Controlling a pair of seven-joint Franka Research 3 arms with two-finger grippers.
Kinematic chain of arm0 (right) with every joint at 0, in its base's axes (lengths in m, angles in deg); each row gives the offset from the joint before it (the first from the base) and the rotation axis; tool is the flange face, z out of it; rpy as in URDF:
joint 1: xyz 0 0 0.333 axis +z
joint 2: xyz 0 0 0 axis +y
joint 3: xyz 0 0 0.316 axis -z
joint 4: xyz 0.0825 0 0 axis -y
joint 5: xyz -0.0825 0 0.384 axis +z
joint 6: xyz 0 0 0 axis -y
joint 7: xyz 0.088 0 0 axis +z
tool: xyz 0 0 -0.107 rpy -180 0 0
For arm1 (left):
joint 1: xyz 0 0 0.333 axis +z
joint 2: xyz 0 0 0 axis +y
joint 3: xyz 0 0 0.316 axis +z
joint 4: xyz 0.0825 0 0 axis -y
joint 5: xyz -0.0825 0 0.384 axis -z
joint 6: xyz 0 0 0 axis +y
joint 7: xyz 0.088 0 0 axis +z
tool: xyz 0 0 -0.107 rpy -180 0 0
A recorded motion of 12 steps. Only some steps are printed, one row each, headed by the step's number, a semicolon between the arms.
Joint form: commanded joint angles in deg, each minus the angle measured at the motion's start. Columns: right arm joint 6, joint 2, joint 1, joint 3, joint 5, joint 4, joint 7; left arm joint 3, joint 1, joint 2, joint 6, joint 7, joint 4, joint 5.
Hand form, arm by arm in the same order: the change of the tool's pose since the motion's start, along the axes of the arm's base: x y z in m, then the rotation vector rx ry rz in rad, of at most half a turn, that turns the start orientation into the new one. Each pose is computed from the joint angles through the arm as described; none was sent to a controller.
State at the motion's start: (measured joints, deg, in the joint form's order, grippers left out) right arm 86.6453 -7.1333 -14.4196 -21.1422 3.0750 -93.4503 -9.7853; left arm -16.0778 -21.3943 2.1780 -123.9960 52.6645 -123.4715 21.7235
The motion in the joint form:
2: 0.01 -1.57 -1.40 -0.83 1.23 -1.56 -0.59; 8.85 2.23 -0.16 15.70 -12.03 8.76 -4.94
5: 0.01 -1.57 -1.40 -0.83 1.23 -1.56 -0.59; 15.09 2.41 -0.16 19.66 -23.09 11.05 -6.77
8: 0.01 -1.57 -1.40 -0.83 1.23 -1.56 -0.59; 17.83 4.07 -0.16 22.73 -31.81 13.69 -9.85
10: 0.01 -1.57 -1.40 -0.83 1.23 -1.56 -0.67; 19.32 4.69 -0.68 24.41 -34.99 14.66 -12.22
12: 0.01 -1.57 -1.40 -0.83 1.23 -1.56 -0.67; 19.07 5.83 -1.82 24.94 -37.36 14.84 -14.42
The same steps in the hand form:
2: -0.0078 -0.0004 -0.0003 0.0092 0.0035 -0.0206; 0.0593 0.0787 0.0486 0.0377 0.0235 -0.1288
5: -0.0078 -0.0004 -0.0003 0.0092 0.0035 -0.0206; 0.0854 0.1339 0.0613 0.0273 -0.0003 -0.2314
8: -0.0078 -0.0004 -0.0003 0.0092 0.0035 -0.0206; 0.1025 0.1755 0.0777 0.0419 -0.0335 -0.3328
10: -0.0078 -0.0004 -0.0003 0.0092 0.0035 -0.0220; 0.1071 0.1982 0.0879 0.0679 -0.0439 -0.3697
12: -0.0078 -0.0004 -0.0003 0.0092 0.0035 -0.0220; 0.1065 0.2106 0.0991 0.0937 -0.0663 -0.4083

